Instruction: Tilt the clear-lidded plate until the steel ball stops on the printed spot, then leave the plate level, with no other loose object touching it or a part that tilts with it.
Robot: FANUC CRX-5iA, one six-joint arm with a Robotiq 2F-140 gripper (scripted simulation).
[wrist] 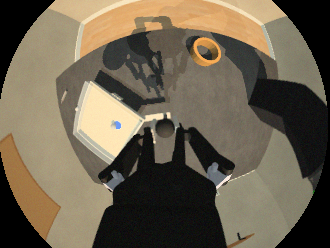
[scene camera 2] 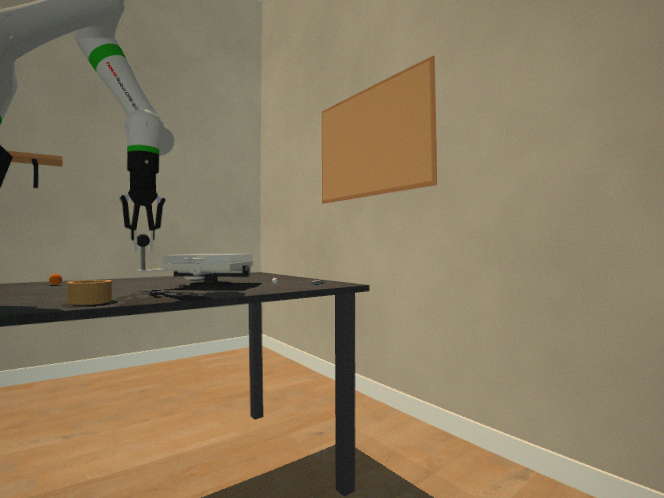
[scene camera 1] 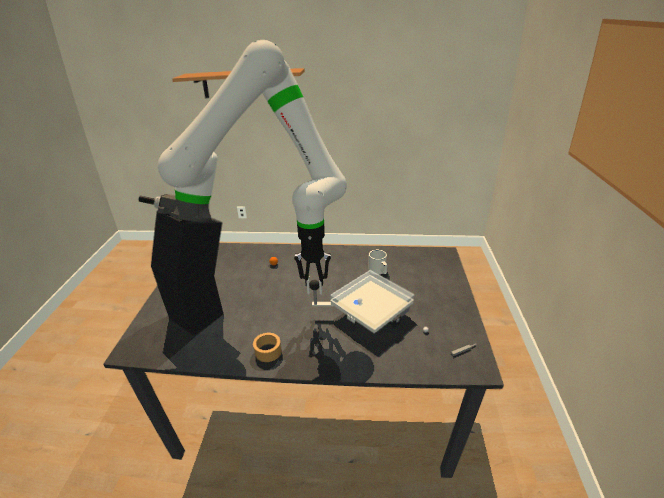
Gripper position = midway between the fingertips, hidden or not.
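Note:
The gripper (scene camera 2: 143, 251) is visible in the scene. The wrist view has the gripper (wrist: 165, 122) too, and so does a further view of the gripper (scene camera 1: 314, 292).

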